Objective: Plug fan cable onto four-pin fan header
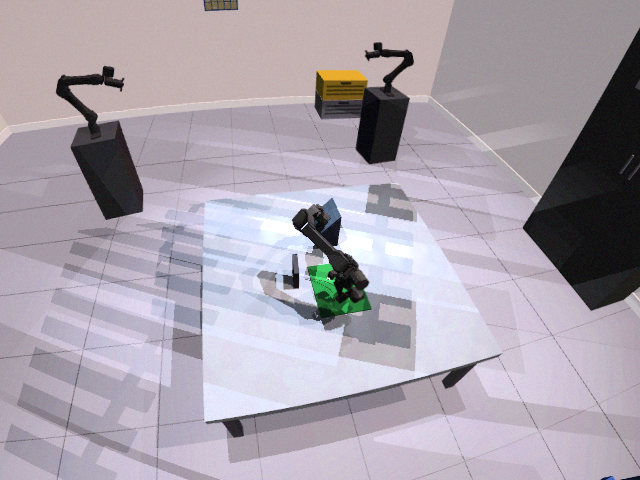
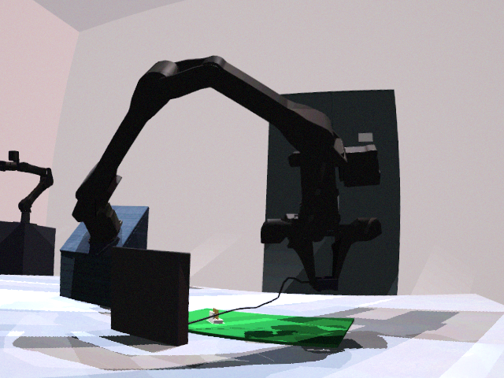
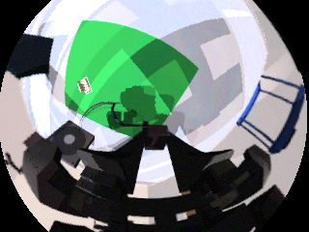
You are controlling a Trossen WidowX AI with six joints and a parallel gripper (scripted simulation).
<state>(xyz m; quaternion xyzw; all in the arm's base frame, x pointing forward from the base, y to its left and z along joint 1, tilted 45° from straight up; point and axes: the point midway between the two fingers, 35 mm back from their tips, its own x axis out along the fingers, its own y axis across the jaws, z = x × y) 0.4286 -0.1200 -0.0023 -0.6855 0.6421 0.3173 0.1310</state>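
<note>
My gripper tip is 110 mm past the green board, 90 mm above it and 40 mm to the right of it. Also, from my gripper tip: black fan block: 220 mm behind, 130 mm to the right, 20 mm below; black plug: 10 mm to the right.
</note>
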